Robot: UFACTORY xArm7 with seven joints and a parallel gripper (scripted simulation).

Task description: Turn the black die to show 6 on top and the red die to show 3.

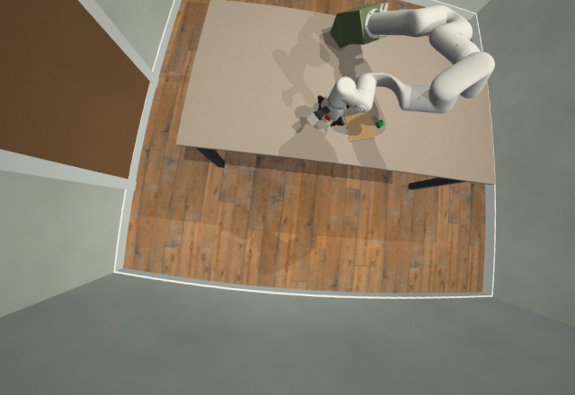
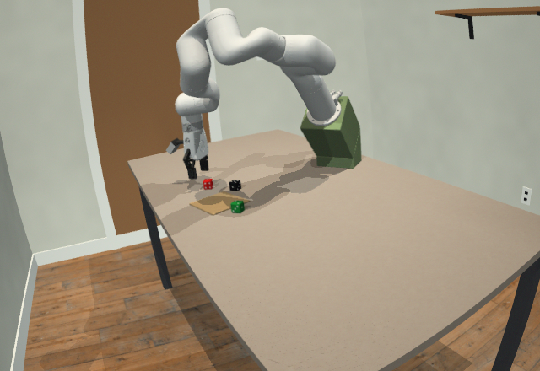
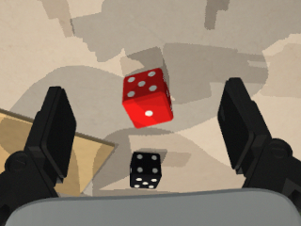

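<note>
The red die is 40 mm below my hand, 20 mm to the left of it and 20 mm behind it. Round my hand: tan mat: 180 mm to the left, 60 mm below, 20 mm behind; then black die: 100 mm behind, 90 mm to the left, 40 mm below; then green die: 280 mm to the left, 50 mm behind, 40 mm below.
</note>
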